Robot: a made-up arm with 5 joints.
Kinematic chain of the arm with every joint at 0, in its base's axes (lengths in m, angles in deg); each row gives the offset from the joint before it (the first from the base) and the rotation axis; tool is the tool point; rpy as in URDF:
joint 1: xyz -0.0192 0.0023 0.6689 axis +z
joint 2: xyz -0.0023 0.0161 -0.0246 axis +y
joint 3: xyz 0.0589 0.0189 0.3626 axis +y
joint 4: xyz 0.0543 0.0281 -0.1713 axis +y
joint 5: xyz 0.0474 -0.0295 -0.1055 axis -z
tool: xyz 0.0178 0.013 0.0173 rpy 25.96 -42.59 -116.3
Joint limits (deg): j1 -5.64..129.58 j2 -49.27..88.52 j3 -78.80..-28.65 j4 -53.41..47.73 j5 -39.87..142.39
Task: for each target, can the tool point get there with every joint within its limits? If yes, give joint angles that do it. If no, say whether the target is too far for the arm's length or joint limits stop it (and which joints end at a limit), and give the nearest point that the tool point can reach.
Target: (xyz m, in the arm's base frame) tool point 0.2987 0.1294 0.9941
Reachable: yes | joints 16.20 5.67 -52.70 -44.56 36.77
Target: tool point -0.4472 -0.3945 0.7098
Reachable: no: joint limits stop it (at a limit: joint 1, joint 2, joint 3, joint 4, joint 5) | nearest point -0.0808 -0.0095 0.8931 | short by 0.562 m
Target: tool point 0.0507 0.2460 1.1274
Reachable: yes | joints 68.24 -8.47 -74.06 -19.08 57.83
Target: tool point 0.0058 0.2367 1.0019
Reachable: yes | joints 73.77 -11.91 -35.34 -42.16 15.13
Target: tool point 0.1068 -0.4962 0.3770
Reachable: no: joint limits stop it (at a limit: joint 1, joint 2) | nearest point 0.1602 -0.0038 0.3826 | short by 0.495 m
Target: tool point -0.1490 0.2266 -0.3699
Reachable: no: too far | nearest point -0.1855 0.2898 0.3045 | short by 0.678 m
